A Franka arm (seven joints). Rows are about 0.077 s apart.
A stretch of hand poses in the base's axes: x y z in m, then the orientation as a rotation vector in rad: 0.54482, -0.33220, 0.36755, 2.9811, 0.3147, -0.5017; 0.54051, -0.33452, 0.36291, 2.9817, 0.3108, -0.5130; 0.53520, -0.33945, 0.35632, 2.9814, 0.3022, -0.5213; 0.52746, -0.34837, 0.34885, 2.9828, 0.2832, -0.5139; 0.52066, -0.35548, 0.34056, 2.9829, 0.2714, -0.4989; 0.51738, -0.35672, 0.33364, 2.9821, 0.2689, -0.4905; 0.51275, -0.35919, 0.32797, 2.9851, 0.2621, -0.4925; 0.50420, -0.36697, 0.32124, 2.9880, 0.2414, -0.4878; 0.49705, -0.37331, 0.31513, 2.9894, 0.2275, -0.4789; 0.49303, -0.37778, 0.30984, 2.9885, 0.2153, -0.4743; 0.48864, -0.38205, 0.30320, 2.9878, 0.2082, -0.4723; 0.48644, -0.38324, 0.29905, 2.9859, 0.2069, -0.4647; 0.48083, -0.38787, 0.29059, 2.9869, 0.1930, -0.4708; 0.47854, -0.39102, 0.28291, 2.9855, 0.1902, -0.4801; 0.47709, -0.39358, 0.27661, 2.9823, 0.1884, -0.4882; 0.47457, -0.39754, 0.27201, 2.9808, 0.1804, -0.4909; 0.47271, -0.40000, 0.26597, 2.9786, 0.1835, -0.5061; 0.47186, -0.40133, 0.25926, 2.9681, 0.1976, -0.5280
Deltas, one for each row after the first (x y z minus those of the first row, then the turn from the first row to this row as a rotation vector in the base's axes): -0.00431, -0.00232, -0.00464, 0.0008, 0.0073, -0.0033; -0.00962, -0.00725, -0.01123, -0.0005, 0.0124, -0.0091; -0.01736, -0.01617, -0.01870, -0.0036, 0.0067, -0.0209; -0.02416, -0.02328, -0.02699, -0.0072, -0.0037, -0.0275; -0.02744, -0.02452, -0.03391, -0.0091, -0.0094, -0.0284; -0.03207, -0.02699, -0.03958, -0.0074, -0.0084, -0.0334; -0.04062, -0.03477, -0.04631, -0.0088, -0.0124, -0.0469; -0.04777, -0.04111, -0.05242, -0.0108, -0.0189, -0.0555; -0.05179, -0.04558, -0.05771, -0.0142, -0.0224, -0.0628; -0.05618, -0.04985, -0.06435, -0.0163, -0.0240, -0.0670; -0.05838, -0.05104, -0.06850, -0.0189, -0.0291, -0.0670; -0.06399, -0.05567, -0.07696, -0.0199, -0.0256, -0.0764; -0.06628, -0.05882, -0.08464, -0.0209, -0.0196, -0.0785; -0.06773, -0.06138, -0.09094, -0.0237, -0.0143, -0.0794; -0.07025, -0.06534, -0.09554, -0.0262, -0.0128, -0.0844; -0.07211, -0.06780, -0.10158, -0.0265, -0.0026, -0.0828; -0.07296, -0.06913, -0.10829, -0.0322, 0.0127, -0.0729
